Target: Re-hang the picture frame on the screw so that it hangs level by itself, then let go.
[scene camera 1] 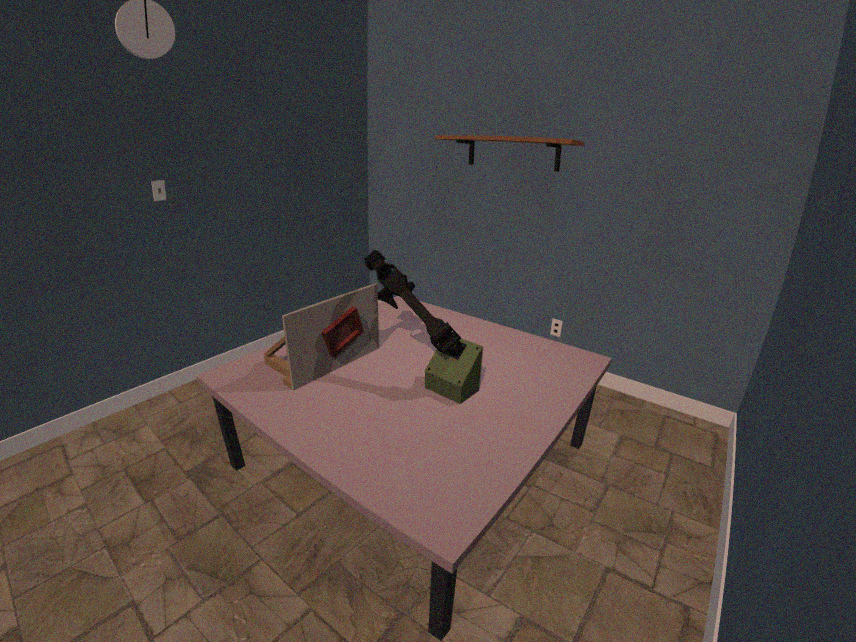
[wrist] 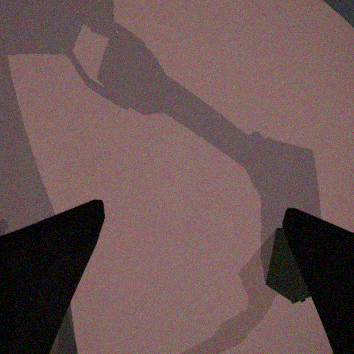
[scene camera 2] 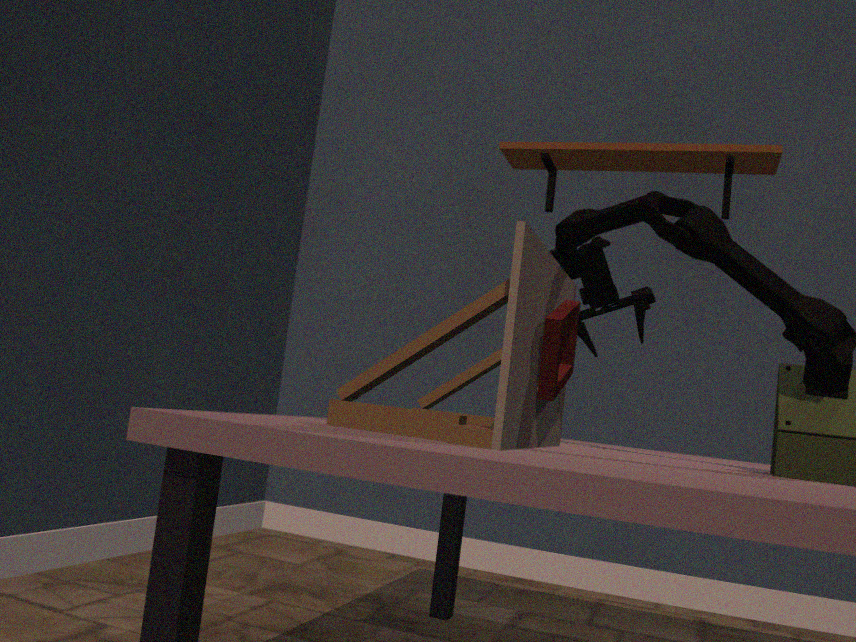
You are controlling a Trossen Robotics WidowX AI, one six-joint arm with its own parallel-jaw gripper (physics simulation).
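Frame: origin at the arm's base, x ahead, y left, z up, level; millimetres.
Where they show: gripper, fingertip midpoint: (scene camera 1: 404, 307) (wrist: 195, 213) (scene camera 2: 619, 350); arm's base, link origin: (scene camera 1: 455, 349) (scene camera 2: 826, 384).
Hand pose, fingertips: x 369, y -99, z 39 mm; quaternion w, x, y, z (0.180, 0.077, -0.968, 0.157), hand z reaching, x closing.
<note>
Things, the pixels of their top centre, and the offset from my fingertips. "pt": a spot on its surface instead.
- grey upright board, surface spot: (scene camera 2: 511, 345) pt dx +39, dy +561, dz -60 mm
- wooden base, surface spot: (scene camera 2: 407, 420) pt dx +188, dy +532, dz -176 mm
The red picture frame (scene camera 1: 328, 344) (scene camera 2: 551, 352) is against the front face of the grey upright board (scene camera 1: 307, 366) (scene camera 2: 511, 345). In scene camera 1 it is tilted, its right side higher than its left compared with the board's top edge. The screw does not show. My gripper (scene camera 1: 387, 302) (scene camera 2: 618, 348) (wrist: 195, 213) is open and empty, fingers pointing down. It hangs above the table on the board's front side, near the board's far end and beside the frame, apart from it. The frame does not show in the wrist view.
Wooden struts (scene camera 2: 425, 338) and a wooden base (scene camera 2: 407, 420) brace the board from behind on the pink table (scene camera 1: 414, 469) (scene camera 2: 276, 438). My arm stands on a green block (scene camera 1: 449, 376) (scene camera 2: 812, 449). A wall shelf (scene camera 1: 508, 139) (scene camera 2: 643, 158) hangs in the background.
</note>
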